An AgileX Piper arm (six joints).
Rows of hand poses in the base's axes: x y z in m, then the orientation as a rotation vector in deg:
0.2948 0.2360 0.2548 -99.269 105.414 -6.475
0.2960 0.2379 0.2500 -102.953 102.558 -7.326
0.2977 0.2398 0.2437 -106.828 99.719 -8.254
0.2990 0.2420 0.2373 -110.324 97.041 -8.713
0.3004 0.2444 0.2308 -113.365 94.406 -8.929
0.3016 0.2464 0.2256 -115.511 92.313 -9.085
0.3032 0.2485 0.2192 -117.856 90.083 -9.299
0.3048 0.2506 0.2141 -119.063 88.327 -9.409
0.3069 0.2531 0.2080 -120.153 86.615 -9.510
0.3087 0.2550 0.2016 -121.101 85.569 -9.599
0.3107 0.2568 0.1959 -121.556 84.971 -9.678
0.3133 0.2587 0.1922 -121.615 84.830 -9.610
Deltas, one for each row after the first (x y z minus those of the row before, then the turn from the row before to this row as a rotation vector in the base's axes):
0.0012 0.0019 -0.0048 -1.667 -0.632 3.113
0.0017 0.0019 -0.0063 -1.909 -0.486 3.153
0.0013 0.0022 -0.0064 -1.555 -0.240 2.965
0.0014 0.0024 -0.0065 -1.213 -0.225 2.770
0.0012 0.0020 -0.0052 -0.817 -0.248 2.078
0.0016 0.0021 -0.0064 -0.973 -0.229 2.217
0.0016 0.0021 -0.0051 -0.315 -0.402 1.501
0.0021 0.0025 -0.0061 -0.261 -0.412 1.431
0.0018 0.0019 -0.0064 -0.386 -0.140 0.974
0.0020 0.0018 -0.0057 -0.173 -0.130 0.518
0.0026 0.0019 -0.0037 0.033 -0.003 0.122

